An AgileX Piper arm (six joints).
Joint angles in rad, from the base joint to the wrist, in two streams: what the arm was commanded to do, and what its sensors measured. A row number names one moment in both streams.
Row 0, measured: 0.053, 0.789, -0.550, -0.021, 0.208, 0.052
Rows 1 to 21, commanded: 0.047, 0.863, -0.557, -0.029, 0.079, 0.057; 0.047, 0.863, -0.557, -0.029, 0.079, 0.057; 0.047, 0.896, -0.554, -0.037, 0.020, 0.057; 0.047, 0.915, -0.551, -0.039, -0.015, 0.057; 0.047, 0.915, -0.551, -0.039, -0.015, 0.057; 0.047, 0.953, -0.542, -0.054, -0.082, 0.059; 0.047, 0.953, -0.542, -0.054, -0.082, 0.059; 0.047, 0.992, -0.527, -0.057, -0.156, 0.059; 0.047, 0.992, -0.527, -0.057, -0.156, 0.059; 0.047, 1.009, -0.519, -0.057, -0.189, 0.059; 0.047, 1.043, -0.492, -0.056, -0.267, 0.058; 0.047, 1.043, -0.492, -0.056, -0.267, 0.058; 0.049, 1.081, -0.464, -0.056, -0.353, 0.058; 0.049, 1.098, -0.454, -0.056, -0.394, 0.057; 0.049, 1.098, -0.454, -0.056, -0.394, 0.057; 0.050, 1.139, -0.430, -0.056, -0.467, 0.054; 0.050, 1.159, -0.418, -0.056, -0.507, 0.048; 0.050, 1.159, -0.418, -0.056, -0.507, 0.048; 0.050, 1.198, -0.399, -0.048, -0.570, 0.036; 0.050, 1.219, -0.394, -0.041, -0.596, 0.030; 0.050, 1.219, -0.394, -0.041, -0.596, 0.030
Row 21, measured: 0.053, 1.177, -0.410, -0.047, -0.494, 0.050
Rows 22 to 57, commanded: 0.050, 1.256, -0.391, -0.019, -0.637, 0.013; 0.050, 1.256, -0.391, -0.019, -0.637, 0.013; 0.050, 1.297, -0.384, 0.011, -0.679, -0.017; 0.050, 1.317, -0.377, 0.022, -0.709, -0.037; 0.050, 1.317, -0.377, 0.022, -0.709, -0.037; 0.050, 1.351, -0.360, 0.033, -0.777, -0.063; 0.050, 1.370, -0.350, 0.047, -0.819, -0.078; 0.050, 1.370, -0.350, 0.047, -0.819, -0.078; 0.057, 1.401, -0.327, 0.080, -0.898, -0.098; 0.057, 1.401, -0.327, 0.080, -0.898, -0.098; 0.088, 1.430, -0.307, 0.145, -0.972, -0.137; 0.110, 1.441, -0.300, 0.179, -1.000, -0.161; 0.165, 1.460, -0.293, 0.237, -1.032, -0.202; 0.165, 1.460, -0.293, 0.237, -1.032, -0.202; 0.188, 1.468, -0.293, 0.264, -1.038, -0.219; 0.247, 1.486, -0.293, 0.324, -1.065, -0.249; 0.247, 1.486, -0.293, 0.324, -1.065, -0.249; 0.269, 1.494, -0.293, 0.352, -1.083, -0.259; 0.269, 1.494, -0.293, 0.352, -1.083, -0.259; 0.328, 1.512, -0.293, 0.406, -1.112, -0.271; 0.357, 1.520, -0.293, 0.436, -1.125, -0.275; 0.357, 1.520, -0.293, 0.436, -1.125, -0.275; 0.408, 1.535, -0.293, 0.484, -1.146, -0.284; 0.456, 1.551, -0.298, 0.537, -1.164, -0.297; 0.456, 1.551, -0.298, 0.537, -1.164, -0.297; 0.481, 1.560, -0.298, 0.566, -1.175, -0.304; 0.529, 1.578, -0.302, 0.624, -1.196, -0.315; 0.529, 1.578, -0.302, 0.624, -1.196, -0.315; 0.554, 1.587, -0.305, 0.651, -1.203, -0.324; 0.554, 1.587, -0.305, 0.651, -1.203, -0.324; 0.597, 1.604, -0.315, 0.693, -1.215, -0.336; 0.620, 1.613, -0.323, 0.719, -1.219, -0.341; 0.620, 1.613, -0.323, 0.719, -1.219, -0.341; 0.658, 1.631, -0.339, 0.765, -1.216, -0.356; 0.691, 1.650, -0.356, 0.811, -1.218, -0.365; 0.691, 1.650, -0.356, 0.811, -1.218, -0.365
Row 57, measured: 0.650, 1.631, -0.329, 0.745, -1.196, -0.338
